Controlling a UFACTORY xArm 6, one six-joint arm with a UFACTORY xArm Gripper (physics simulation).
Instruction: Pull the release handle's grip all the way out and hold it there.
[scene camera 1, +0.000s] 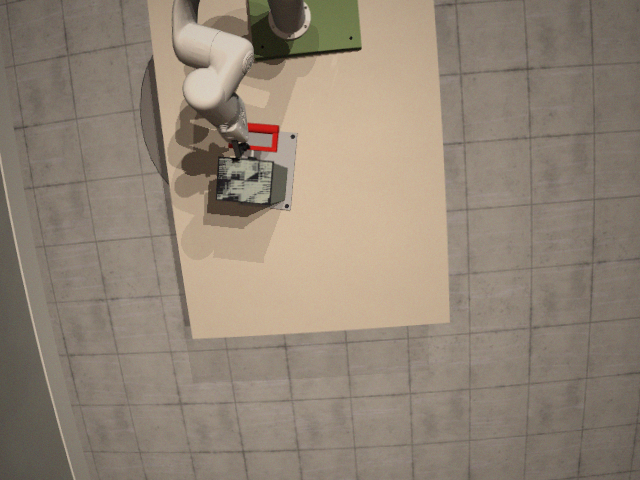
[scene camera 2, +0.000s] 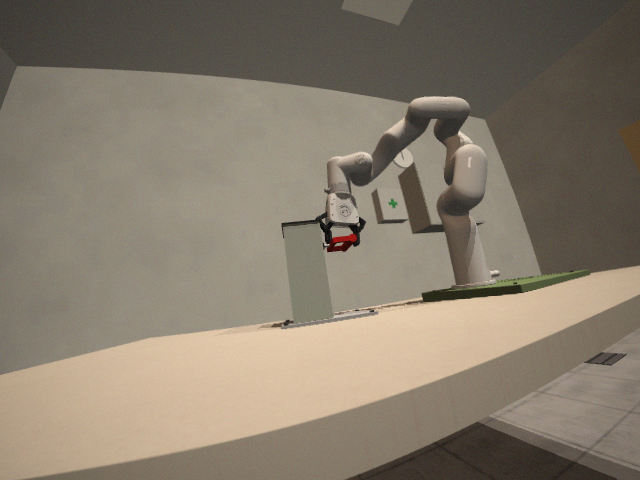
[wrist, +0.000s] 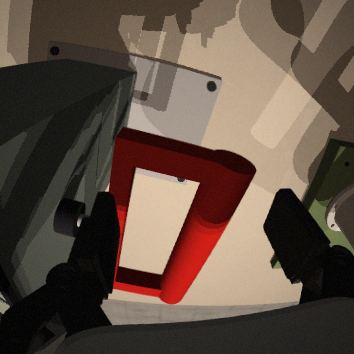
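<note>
The release handle's red grip (scene camera 1: 275, 142) (scene camera 2: 353, 238) (wrist: 197, 245) is a rectangular loop with a thick round outer bar. It sits at the side of a tall grey-green housing (scene camera 1: 244, 180) (scene camera 2: 307, 273) (wrist: 45, 150), high above the table. A dark collar (wrist: 69, 217) on the housing shows behind one finger in the wrist view. My gripper (scene camera 1: 238, 149) (scene camera 2: 342, 239) (wrist: 196, 210) is open, with nothing clamped. Its left finger in the wrist view overlaps the loop's inner side, near the housing; the right finger stands apart from the round bar. Contact with the loop cannot be told.
The housing stands on a grey base plate (scene camera 1: 292, 170) (scene camera 2: 356, 314) (wrist: 185, 95) with dark bolts, near the left table edge in scene camera 1's view. The arm's base stands on a green board (scene camera 1: 330, 31) (scene camera 2: 542, 282). A cabinet (scene camera 2: 388, 206) with a green cross hangs on the wall.
</note>
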